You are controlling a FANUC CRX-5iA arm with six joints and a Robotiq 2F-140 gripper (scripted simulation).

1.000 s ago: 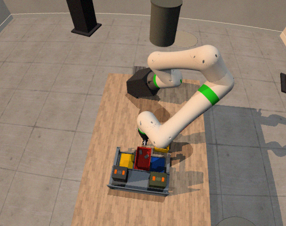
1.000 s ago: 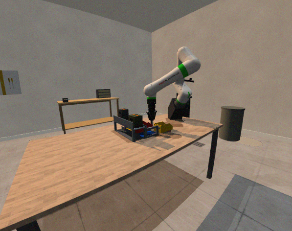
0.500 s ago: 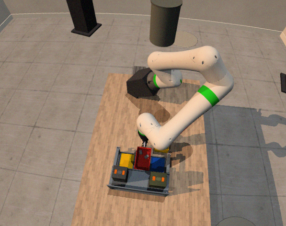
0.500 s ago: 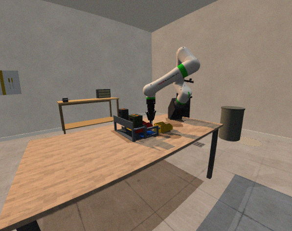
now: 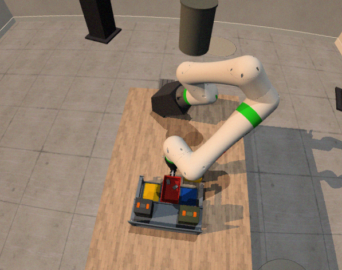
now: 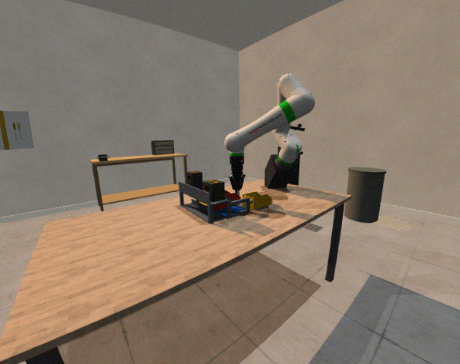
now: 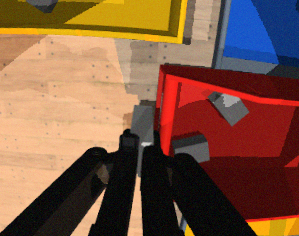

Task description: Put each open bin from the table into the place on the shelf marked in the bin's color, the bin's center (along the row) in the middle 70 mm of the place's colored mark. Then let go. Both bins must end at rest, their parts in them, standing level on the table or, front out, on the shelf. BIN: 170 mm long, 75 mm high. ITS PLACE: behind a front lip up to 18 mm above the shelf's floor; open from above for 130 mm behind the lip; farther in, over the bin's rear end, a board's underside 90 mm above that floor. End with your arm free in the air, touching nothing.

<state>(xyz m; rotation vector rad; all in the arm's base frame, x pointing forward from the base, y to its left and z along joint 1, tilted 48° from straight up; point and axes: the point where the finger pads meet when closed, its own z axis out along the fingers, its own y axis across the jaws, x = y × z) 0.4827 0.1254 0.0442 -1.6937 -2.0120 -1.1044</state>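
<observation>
My gripper is now 10 cm short of the red bin and 3 cm to the right of it. The rest, counted from my hand: yellow bin (10 cm to the left, 10 cm behind, 2 cm below); then blue-marked place (15 cm to the left, 12 cm ahead, 5 cm below); then red mark (15 cm ahead, 5 cm below, 4 cm to the left).
</observation>
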